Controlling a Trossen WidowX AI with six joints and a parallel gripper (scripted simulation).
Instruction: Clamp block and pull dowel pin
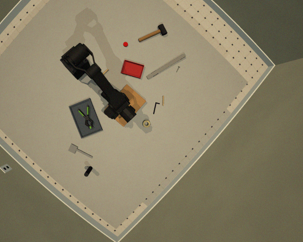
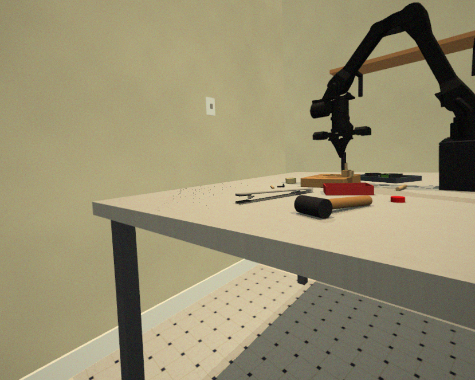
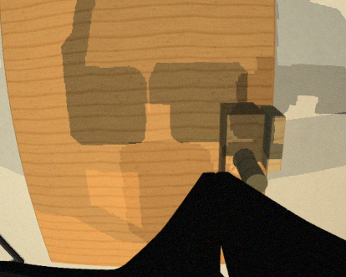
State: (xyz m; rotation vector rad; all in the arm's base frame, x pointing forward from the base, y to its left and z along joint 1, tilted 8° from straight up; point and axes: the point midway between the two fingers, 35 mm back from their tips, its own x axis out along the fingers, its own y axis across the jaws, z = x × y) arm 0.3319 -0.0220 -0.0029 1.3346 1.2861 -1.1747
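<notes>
My gripper is now 8 cm above the dowel pin, 2 cm past it and 1 cm to the right of it. Round my hand: small wooden block: 9 cm below, 2 cm behind, 1 cm to the left; then wooden board: 12 cm below, 3 cm ahead, 1 cm to the left; then bench stop: 9 cm below, 4 cm behind, 1 cm to the left.
</notes>
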